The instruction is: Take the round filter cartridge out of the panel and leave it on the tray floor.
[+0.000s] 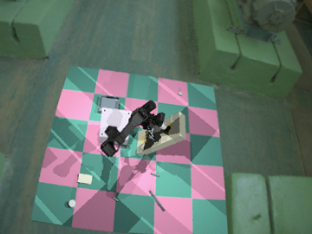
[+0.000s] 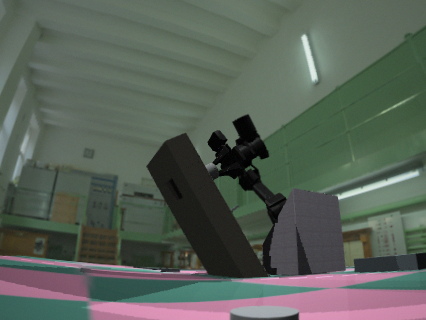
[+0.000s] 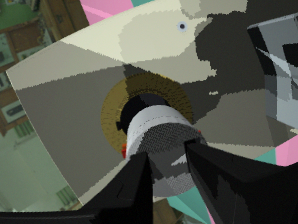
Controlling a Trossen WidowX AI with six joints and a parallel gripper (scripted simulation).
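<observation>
My gripper tip is 20 mm short of the beige service panel and 110 mm above it. Round my gripper tip: round white cartridge 10 mm ahead, 10 mm below; square tray 360 mm behind, 280 mm to the left, 260 mm below; cream block 450 mm behind, 330 mm to the right, 260 mm below.
</observation>
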